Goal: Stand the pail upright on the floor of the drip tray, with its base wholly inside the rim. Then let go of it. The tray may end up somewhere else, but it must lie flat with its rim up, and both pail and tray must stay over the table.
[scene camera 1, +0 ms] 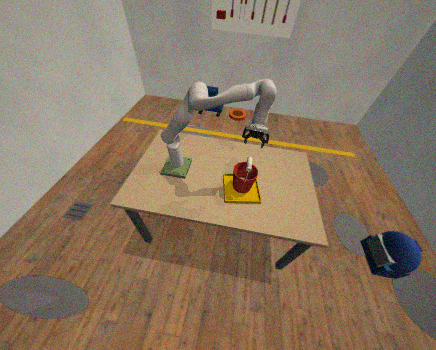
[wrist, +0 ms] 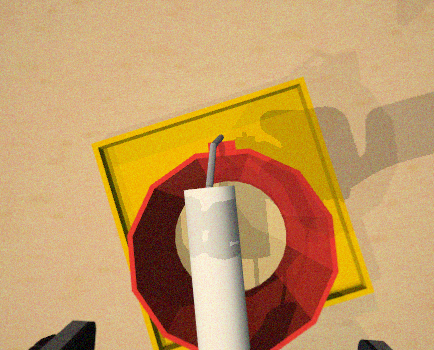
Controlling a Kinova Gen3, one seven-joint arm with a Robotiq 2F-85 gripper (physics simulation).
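Where they show: gripper, fingertip midpoint: (scene camera 1: 253,145); arm's base at its link origin: (scene camera 1: 177,162).
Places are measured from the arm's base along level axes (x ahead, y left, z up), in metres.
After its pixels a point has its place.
The red pail (scene camera 1: 242,184) @[x 0.477, y -0.258, z 0.086 m] (wrist: 311,215) @[x 0.420, y -0.191, z 0.101 m] stands upright on the yellow drip tray (scene camera 1: 242,201) @[x 0.487, y -0.331, z -0.008 m] (wrist: 200,113) @[x 0.491, y -0.326, z -0.004 m]. In the scene view its base appears to rest inside the rim; in the wrist view the pail's wall hides the outside of the base. Its white handle grip (scene camera 1: 249,164) @[x 0.503, y -0.204, z 0.224 m] (wrist: 216,280) @[x 0.508, y -0.181, z 0.224 m] is raised over the pail's opening on a grey wire. The tray lies flat on the table with its rim up. My gripper (scene camera 1: 255,143) @[x 0.503, y -0.178, z 0.355 m] (wrist: 226,337) @[x 0.503, y -0.178, z 0.355 m] is open and empty, above and behind the pail in the scene view, clear of the handle.
The wooden table (scene camera 1: 200,205) @[x 0.203, y -0.360, z -0.031 m] carries the tray, with table top on all sides of it. My arm's green base plate (scene camera 1: 184,172) @[x 0.064, y -0.096, z -0.002 m] is at the table's left. A blue round object (scene camera 1: 400,254) and an orange ring (scene camera 1: 231,115) are off the table.
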